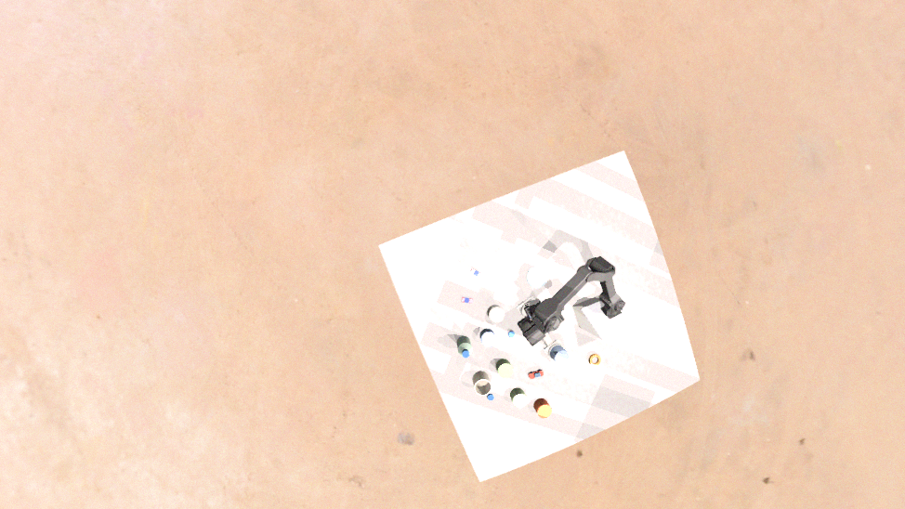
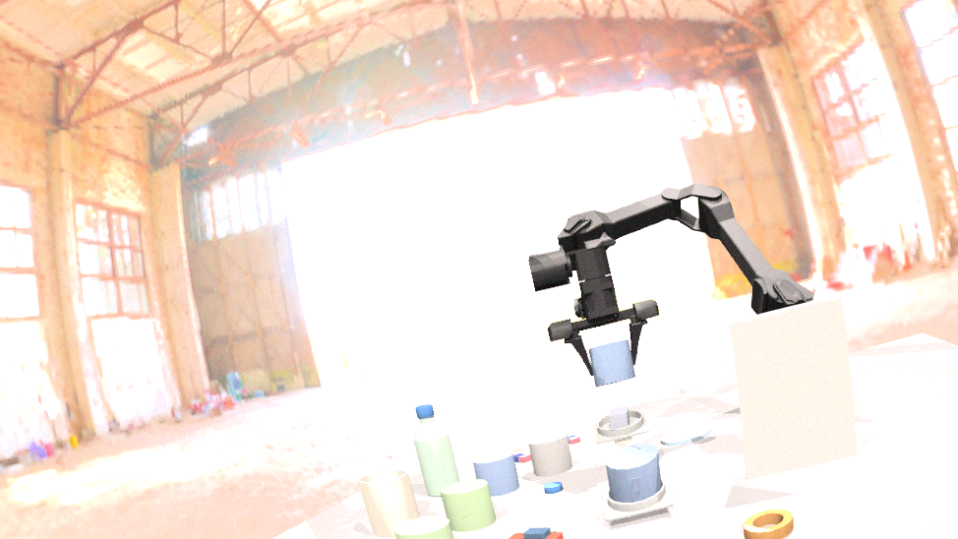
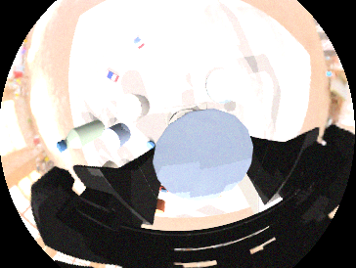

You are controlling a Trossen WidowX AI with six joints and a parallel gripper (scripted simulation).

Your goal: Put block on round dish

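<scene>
Now: the pale block 8 cm below my gripper tip and 1 cm to the left of it. From my gripper tip the other things lie so: bottle: 33 cm ahead, 6 cm below, 5 cm to the left; beige cup: 32 cm ahead, 25 cm to the left, 13 cm below; round light blue dish: 17 cm below, 10 cm to the right, 10 cm behind.
</scene>
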